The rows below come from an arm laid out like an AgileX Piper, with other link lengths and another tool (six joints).
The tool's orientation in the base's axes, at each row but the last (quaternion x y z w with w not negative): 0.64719, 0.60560, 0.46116, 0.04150; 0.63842, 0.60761, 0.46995, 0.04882; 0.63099, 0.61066, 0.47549, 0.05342; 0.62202, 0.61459, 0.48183, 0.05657; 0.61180, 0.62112, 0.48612, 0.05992; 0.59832, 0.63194, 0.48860, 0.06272; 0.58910, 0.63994, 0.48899, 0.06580; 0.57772, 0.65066, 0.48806, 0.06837; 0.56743, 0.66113, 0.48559, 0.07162; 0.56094, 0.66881, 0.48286, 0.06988; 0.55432, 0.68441, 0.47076, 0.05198; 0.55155, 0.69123, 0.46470, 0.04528; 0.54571, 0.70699, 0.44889, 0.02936
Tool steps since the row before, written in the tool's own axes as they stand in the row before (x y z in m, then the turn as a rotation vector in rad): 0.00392, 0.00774, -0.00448, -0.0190, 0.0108, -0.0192; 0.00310, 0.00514, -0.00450, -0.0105, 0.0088, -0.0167; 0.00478, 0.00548, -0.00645, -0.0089, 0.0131, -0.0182; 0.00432, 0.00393, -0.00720, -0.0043, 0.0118, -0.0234; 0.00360, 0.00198, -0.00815, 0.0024, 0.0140, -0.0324; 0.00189, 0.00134, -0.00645, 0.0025, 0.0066, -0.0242; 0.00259, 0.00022, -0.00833, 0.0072, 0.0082, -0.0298; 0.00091, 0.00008, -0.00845, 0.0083, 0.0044, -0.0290; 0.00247, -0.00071, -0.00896, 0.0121, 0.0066, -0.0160; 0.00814, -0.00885, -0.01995, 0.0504, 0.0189, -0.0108; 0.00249, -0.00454, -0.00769, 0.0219, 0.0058, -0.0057; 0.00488, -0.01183, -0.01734, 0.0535, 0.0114, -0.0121; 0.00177, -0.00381, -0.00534, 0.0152, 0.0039, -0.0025
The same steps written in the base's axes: 0.00225, -0.00107, 0.00944, -0.0014, -0.0282, 0.0072; 0.00023, -0.00106, 0.00742, -0.0027, -0.0194, 0.0091; -0.00129, -0.00075, 0.00960, -0.0009, -0.0199, 0.0136; -0.00298, -0.00116, 0.00870, -0.0063, -0.0185, 0.0179; -0.00494, -0.00182, 0.00745, -0.0124, -0.0183, 0.0276; -0.00387, -0.00221, 0.00520, -0.0122, -0.0124, 0.0183; -0.00612, -0.00249, 0.00570, -0.0162, -0.0119, 0.0246; -0.00576, -0.00397, 0.00483, -0.0186, -0.0100, 0.0220; -0.00712, -0.00292, 0.00526, -0.0100, 0.0002, 0.0186; -0.02165, -0.00382, 0.00769, -0.0121, 0.0333, 0.0419; -0.00873, -0.00224, 0.00218, -0.0076, 0.0140, 0.0171; -0.02039, -0.00587, 0.00379, -0.0195, 0.0354, 0.0388; -0.00639, -0.00181, 0.00143, -0.0045, 0.0106, 0.0109
